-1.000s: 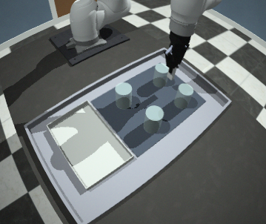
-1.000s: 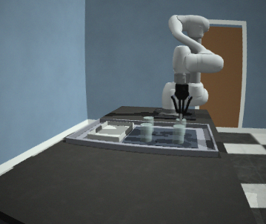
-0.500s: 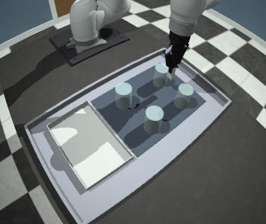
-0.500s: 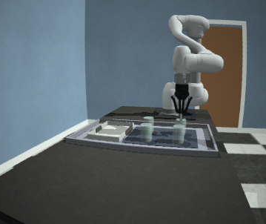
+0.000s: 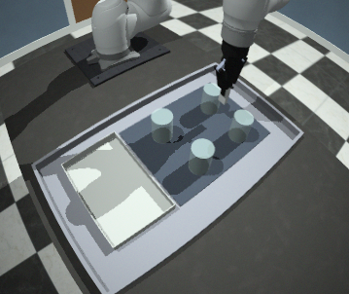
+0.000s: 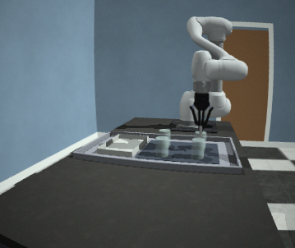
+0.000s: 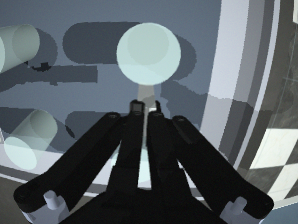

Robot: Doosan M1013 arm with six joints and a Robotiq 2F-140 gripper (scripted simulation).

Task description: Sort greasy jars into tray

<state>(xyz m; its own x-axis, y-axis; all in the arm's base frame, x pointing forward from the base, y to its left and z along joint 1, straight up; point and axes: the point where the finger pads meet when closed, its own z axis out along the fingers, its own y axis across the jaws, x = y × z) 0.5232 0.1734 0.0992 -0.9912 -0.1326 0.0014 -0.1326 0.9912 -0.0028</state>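
Right now my hand is 5 cm short of the steel table top, 20 cm to the left of it and 11 cm above it. From my hand the other things lie so: tray: 6 cm ahead, 42 cm to the right, 10 cm below; drying mat: 2 cm ahead, 10 cm to the right, 11 cm below.
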